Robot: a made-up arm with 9 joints.
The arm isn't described. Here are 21 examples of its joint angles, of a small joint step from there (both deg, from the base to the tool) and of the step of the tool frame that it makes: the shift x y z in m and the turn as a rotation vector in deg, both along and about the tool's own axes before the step.
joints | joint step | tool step
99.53 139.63 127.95 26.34 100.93 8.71 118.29 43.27 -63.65 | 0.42 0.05 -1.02 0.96 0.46 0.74 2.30 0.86 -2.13 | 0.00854 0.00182 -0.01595 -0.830 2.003 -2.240
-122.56 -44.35 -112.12 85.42 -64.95 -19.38 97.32 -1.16 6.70 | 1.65 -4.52 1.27 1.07 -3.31 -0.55 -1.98 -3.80 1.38 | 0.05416 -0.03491 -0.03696 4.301 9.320 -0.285
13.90 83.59 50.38 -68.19 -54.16 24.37 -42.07 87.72 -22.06 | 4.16 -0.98 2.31 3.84 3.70 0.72 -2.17 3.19 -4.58 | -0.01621 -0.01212 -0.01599 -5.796 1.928 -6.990
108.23 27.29 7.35 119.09 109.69 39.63 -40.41 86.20 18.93 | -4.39 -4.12 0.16 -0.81 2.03 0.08 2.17 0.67 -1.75 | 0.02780 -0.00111 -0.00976 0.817 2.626 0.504
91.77 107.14 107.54 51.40 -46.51 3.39 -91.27 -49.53 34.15 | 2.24 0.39 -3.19 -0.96 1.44 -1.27 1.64 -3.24 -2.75 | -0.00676 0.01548 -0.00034 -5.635 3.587 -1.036
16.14 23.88 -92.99 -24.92 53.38 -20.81 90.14 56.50 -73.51 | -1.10 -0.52 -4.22 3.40 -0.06 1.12 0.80 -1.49 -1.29 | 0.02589 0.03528 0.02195 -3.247 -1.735 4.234
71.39 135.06 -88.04 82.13 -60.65 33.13 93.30 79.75 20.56 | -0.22 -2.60 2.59 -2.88 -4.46 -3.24 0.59 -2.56 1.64 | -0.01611 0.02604 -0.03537 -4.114 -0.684 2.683
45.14 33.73 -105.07 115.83 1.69 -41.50 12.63 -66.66 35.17 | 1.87 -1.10 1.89 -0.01 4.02 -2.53 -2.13 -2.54 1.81 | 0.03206 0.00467 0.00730 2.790 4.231 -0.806
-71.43 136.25 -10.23 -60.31 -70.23 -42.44 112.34 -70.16 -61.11 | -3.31 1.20 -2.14 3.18 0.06 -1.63 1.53 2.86 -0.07 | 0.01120 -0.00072 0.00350 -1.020 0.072 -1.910
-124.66 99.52 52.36 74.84 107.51 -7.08 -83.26 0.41 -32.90 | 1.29 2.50 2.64 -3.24 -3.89 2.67 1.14 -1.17 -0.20 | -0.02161 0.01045 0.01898 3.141 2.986 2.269
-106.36 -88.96 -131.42 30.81 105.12 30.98 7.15 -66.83 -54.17 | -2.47 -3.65 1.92 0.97 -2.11 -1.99 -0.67 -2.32 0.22 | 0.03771 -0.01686 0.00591 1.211 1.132 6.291
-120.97 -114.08 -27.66 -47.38 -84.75 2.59 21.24 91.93 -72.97 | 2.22 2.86 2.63 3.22 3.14 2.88 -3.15 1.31 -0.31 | 0.01262 0.00253 -0.03302 2.427 2.261 0.920
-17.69 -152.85 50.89 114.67 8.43 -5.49 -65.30 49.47 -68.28 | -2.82 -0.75 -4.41 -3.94 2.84 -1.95 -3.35 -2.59 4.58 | 0.04070 0.03208 0.01155 5.346 -7.570 3.003
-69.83 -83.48 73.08 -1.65 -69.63 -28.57 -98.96 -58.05 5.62 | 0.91 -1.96 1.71 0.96 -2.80 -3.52 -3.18 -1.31 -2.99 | 0.01570 0.01577 -0.00186 1.785 0.715 -5.089
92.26 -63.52 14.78 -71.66 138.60 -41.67 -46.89 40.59 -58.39 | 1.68 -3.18 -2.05 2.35 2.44 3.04 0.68 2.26 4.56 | 0.05301 0.01282 -0.01443 10.056 -5.812 2.718
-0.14 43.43 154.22 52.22 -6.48 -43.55 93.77 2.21 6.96 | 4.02 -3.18 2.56 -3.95 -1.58 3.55 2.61 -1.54 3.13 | -0.01893 -0.04533 0.00787 0.362 -3.930 -11.824
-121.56 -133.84 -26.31 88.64 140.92 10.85 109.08 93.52 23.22 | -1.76 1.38 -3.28 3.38 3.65 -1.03 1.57 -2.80 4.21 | 0.01860 -0.02939 0.05727 11.949 -1.343 0.640
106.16 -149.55 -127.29 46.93 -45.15 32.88 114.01 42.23 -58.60 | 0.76 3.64 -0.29 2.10 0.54 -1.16 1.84 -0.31 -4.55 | -0.01104 0.00231 0.00852 -0.037 -4.381 1.791
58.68 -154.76 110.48 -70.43 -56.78 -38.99 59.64 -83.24 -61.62 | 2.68 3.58 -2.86 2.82 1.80 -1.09 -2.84 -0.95 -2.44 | 0.03702 -0.01210 0.00089 2.039 4.625 5.392
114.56 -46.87 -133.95 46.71 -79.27 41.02 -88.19 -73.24 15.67 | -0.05 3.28 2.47 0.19 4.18 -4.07 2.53 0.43 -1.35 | 0.01114 -0.00342 -0.02396 -11.973 -0.676 -4.305
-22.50 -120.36 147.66 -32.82 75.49 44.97 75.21 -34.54 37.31 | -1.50 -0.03 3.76 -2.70 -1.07 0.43 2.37 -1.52 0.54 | -0.05383 0.02412 0.01253 -2.271 -4.275 3.278
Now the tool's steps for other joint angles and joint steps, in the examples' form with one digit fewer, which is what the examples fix.
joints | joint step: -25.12 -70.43 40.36 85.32 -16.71 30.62 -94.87 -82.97 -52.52 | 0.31 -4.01 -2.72 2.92 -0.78 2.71 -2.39 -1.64 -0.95
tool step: 0.0080 0.0094 0.0040 0.47 2.85 -0.51
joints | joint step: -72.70 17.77 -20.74 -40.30 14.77 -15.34 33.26 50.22 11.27 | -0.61 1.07 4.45 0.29 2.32 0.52 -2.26 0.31 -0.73
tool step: -0.0134 -0.0515 -0.0175 3.60 -0.50 -0.99
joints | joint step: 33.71 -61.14 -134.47 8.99 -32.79 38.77 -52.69 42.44 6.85 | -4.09 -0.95 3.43 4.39 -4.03 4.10 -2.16 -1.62 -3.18
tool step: -0.0214 0.0060 -0.0078 -2.23 4.37 -2.92
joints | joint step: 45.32 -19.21 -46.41 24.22 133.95 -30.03 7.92 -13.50 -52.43 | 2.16 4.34 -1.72 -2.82 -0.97 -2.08 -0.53 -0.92 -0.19
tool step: 0.0086 0.0065 0.0358 -3.34 4.73 0.88
